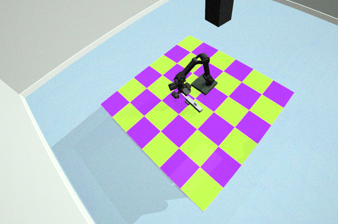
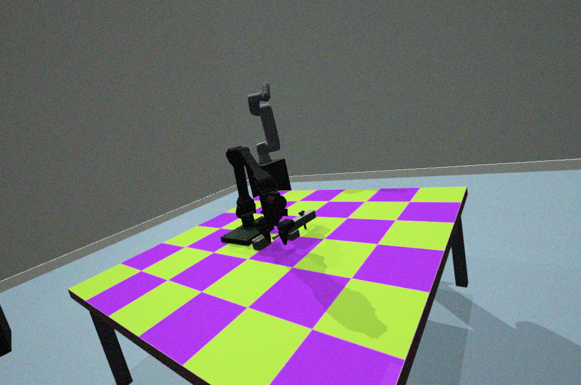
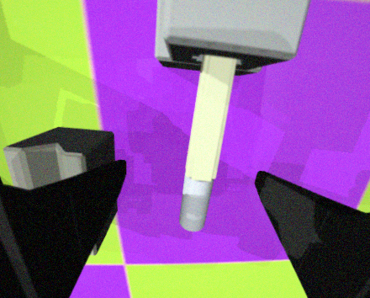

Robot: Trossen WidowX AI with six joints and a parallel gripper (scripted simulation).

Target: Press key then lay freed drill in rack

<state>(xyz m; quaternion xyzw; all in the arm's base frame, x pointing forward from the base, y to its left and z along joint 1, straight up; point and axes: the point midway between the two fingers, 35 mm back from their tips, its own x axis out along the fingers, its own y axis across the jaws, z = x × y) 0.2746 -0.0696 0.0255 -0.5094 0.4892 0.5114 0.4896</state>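
The drill lies 50 mm to the left of my gripper tip and 30 mm above it. From my gripper tip the other things lie so: grey grooved rack: 80 mm behind, 20 mm to the right; then dark key: 10 mm behind, 170 mm to the left, 40 mm above; then grey holder block: 10 mm behind, 150 mm to the left, 20 mm above.
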